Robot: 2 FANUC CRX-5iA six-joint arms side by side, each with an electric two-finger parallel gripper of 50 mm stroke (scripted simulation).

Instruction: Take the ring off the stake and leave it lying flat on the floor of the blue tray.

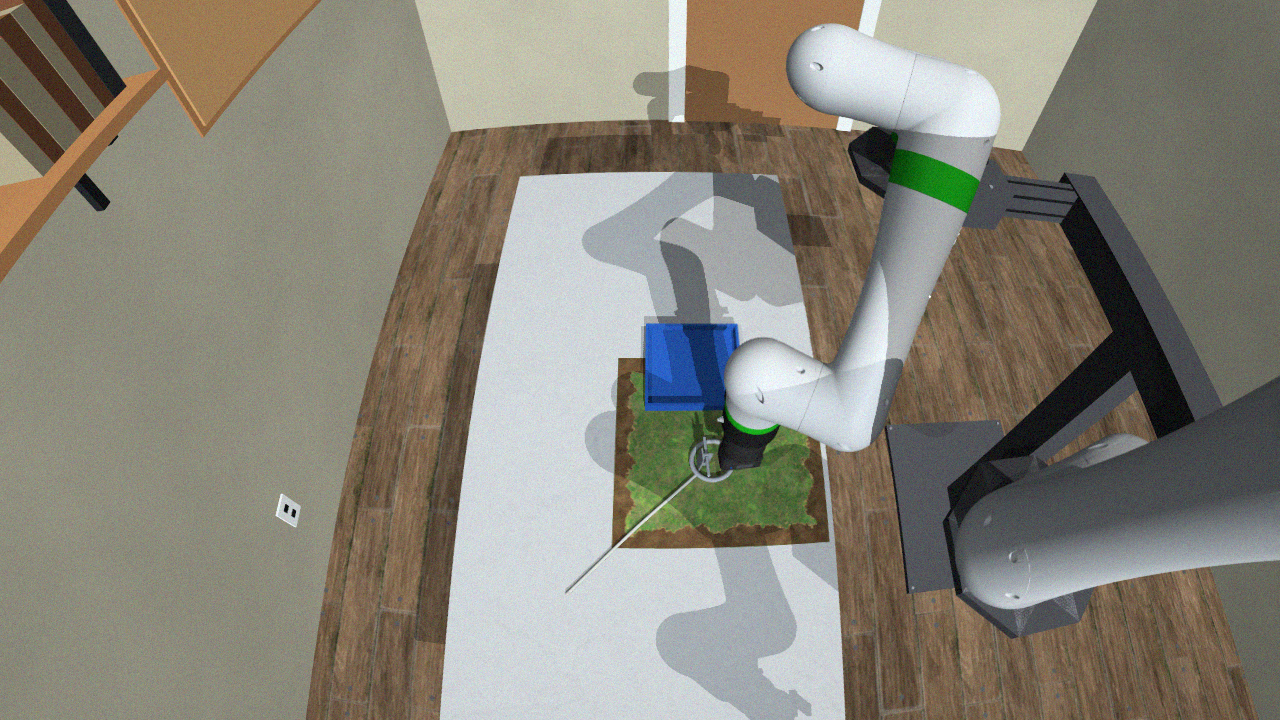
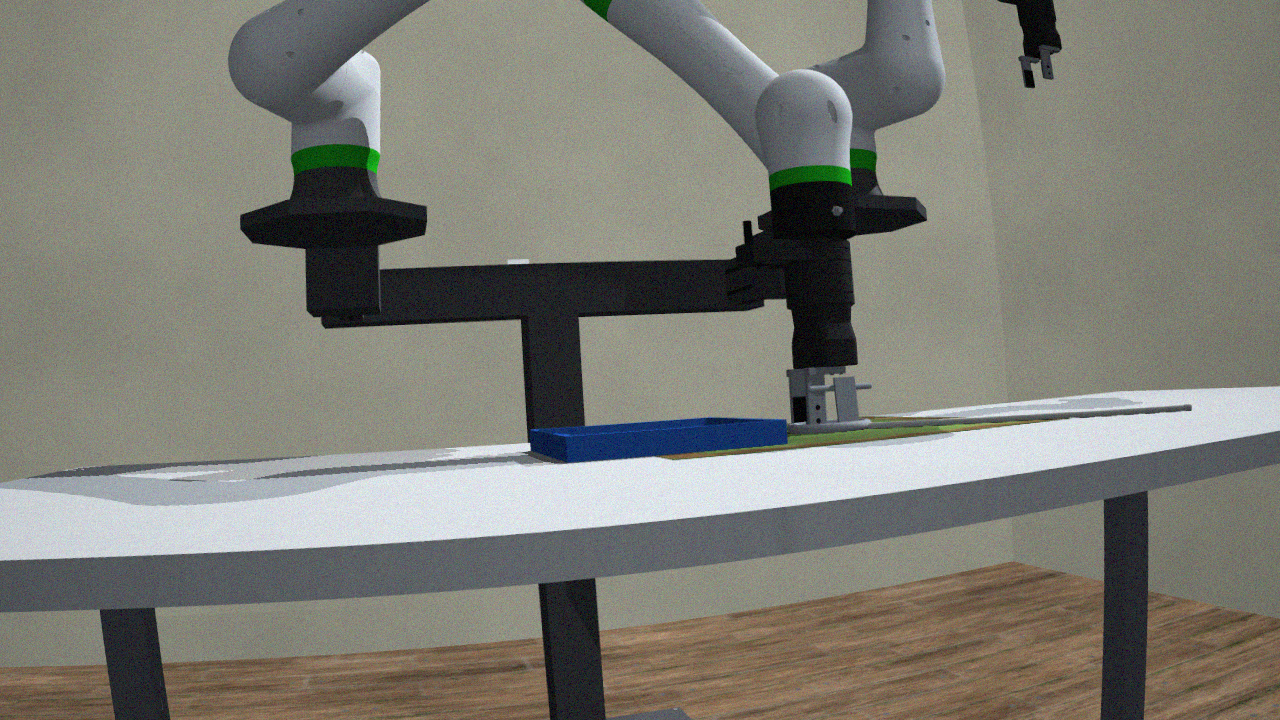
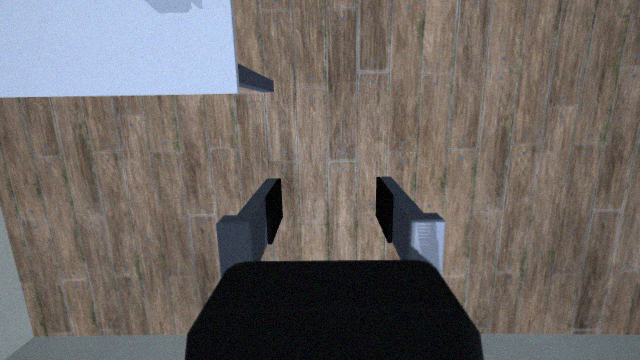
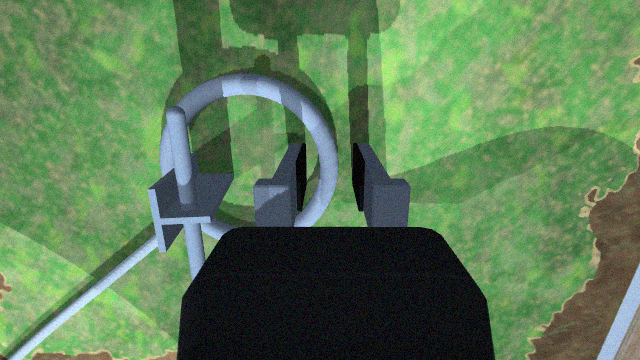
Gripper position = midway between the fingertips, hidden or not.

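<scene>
Image 1: mat (image 1: 782, 502), blue tray (image 1: 684, 369), my right gripper (image 1: 733, 458). Image 2: grey stake (image 2: 845, 388), grey ring (image 2: 832, 426), blue tray (image 2: 600, 442), right gripper (image 2: 809, 429), my left gripper (image 2: 1039, 83). Image 3: left gripper (image 3: 328, 197); grey ring out of frame in image 3; blue tray out of frame in image 3. Image 4: right gripper (image 4: 329, 164).
</scene>
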